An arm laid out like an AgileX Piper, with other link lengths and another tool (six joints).
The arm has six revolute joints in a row. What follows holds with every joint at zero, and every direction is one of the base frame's.
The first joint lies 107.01 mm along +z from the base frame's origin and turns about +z.
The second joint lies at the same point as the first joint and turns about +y.
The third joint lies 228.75 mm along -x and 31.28 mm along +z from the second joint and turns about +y.
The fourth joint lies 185.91 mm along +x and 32.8 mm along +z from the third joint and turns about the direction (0.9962, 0, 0.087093).
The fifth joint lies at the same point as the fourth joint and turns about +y.
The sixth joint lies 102.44 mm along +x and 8.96 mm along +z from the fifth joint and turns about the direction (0.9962, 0, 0.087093).
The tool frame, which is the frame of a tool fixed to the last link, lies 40.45 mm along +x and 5 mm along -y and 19.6 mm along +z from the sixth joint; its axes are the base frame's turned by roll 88.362, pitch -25.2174 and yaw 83.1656 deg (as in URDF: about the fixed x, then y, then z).
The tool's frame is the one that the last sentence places.
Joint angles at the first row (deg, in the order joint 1, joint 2, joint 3, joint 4, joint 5, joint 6):
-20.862, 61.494, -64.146, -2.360, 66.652, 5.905
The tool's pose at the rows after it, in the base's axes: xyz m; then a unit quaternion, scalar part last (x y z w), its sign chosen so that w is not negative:
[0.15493 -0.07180 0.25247 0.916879 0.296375 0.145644 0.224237]
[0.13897 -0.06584 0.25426 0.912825 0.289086 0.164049 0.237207]
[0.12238 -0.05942 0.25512 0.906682 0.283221 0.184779 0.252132]
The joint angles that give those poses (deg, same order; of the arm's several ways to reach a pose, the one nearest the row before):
-20.865, 55.170, -60.842, -2.314, 66.706, 6.536
-20.858, 49.583, -57.950, -2.319, 66.705, 6.999
-20.861, 43.521, -55.015, -2.251, 66.760, 7.177

